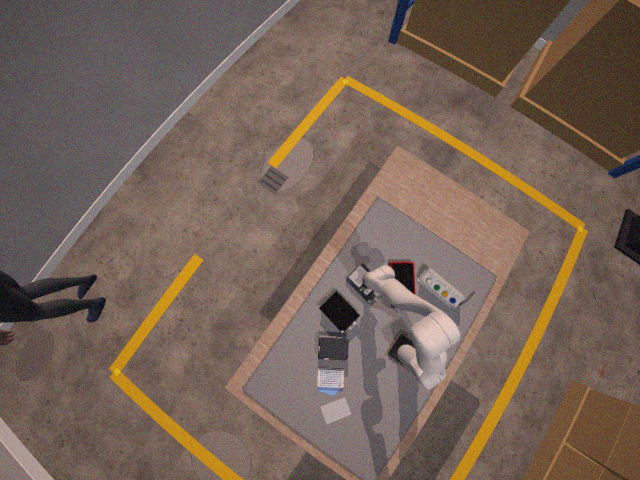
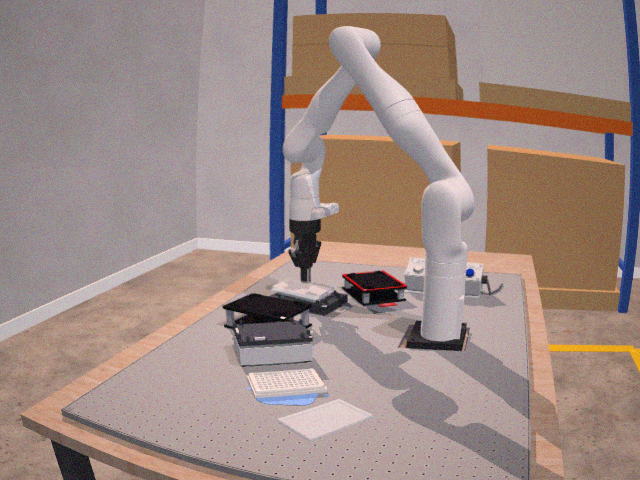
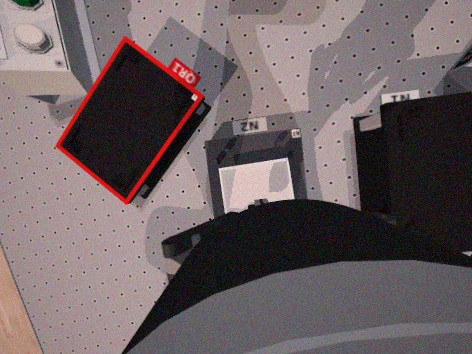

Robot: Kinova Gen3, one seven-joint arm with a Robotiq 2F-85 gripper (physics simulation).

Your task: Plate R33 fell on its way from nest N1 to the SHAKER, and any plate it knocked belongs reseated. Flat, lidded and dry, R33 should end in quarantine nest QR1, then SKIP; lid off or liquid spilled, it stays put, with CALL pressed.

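Frame: origin at the arm's base, x ahead, y left, z up, level; metres.
Where they show: gripper, fingertip midpoint: (image 2: 305,282); arm's base, origin of the base link: (image 1: 406,354) (image 2: 440,333).
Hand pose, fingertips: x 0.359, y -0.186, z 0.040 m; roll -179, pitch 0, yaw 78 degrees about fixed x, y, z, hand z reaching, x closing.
Each offset is from my fingertips to the centre of the thing. "pt": to the spot under its first point.
A white well plate {0.485 m left, 0.109 m back, 0.048 m down} (image 1: 330,378) (image 2: 286,381), its wells uncovered, lies on a blue liquid patch {pt 0.542 m left, 0.139 m back, 0.054 m down} (image 1: 329,391) (image 2: 289,399) beside the grey, dark-topped box {pt 0.358 m left, 0.034 m back, 0.001 m down} (image 1: 332,349) (image 2: 275,352), apparently the SHAKER. A clear lid {0.600 m left, 0.213 m back, 0.052 m down} (image 1: 336,410) (image 2: 324,419) lies apart from it. No R33 label is readable. Nest N1 {0.193 m left, 0.032 m ahead, 0.026 m down} (image 1: 339,310) (image 2: 266,305) (image 3: 432,165) shows a bare black top. A pale plate {0.004 m right, 0.013 m ahead, 0.022 m down} (image 2: 305,290) (image 3: 257,182) sits slightly askew in nest N2 {0.000 m left, 0.004 m back, 0.040 m down} (image 2: 330,303) (image 3: 215,165). Red-rimmed nest QR1 {0.120 m right, 0.148 m back, 0.033 m down} (image 1: 402,273) (image 2: 374,280) (image 3: 125,120) holds no plate. My gripper (image 2: 306,277) is shut and empty, above the N2 plate.
The button box {0.187 m right, 0.338 m back, 0.014 m down} (image 1: 439,285) (image 2: 413,279) (image 3: 35,55) stands beyond QR1, with white, green, yellow and blue buttons; their labels are unreadable. The arm base (image 2: 436,341) stands on the right side of the table. A person (image 1: 31,304) is on the floor at the left.
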